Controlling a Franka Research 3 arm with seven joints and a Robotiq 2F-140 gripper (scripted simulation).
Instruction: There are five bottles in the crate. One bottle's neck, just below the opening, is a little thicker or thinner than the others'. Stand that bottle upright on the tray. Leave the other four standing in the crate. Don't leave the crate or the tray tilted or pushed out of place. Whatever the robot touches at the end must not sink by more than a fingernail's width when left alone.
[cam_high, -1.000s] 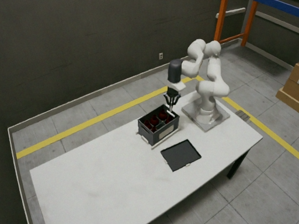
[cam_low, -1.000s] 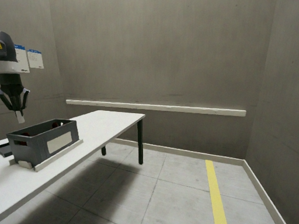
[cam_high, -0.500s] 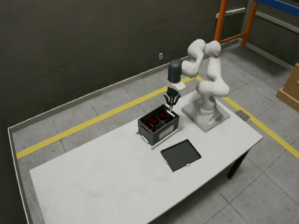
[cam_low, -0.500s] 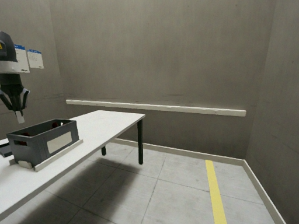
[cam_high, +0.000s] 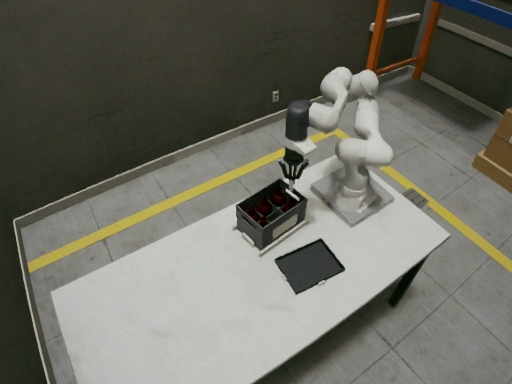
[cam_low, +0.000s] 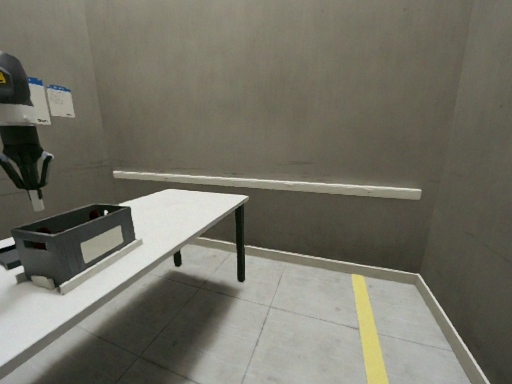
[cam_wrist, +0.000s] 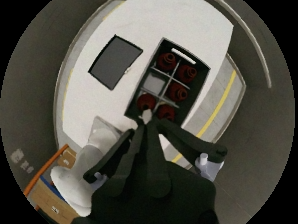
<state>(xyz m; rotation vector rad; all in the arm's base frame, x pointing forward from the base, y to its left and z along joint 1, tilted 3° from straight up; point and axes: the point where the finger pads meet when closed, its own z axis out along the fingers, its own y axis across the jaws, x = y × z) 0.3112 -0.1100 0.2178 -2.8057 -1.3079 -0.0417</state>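
Right now the dark grey crate is 170 mm below my hand, 90 mm ahead of it and 20 mm to the right of it. Also, from my hand: flat black tray 260 mm to the left, 240 mm below, 80 mm ahead.
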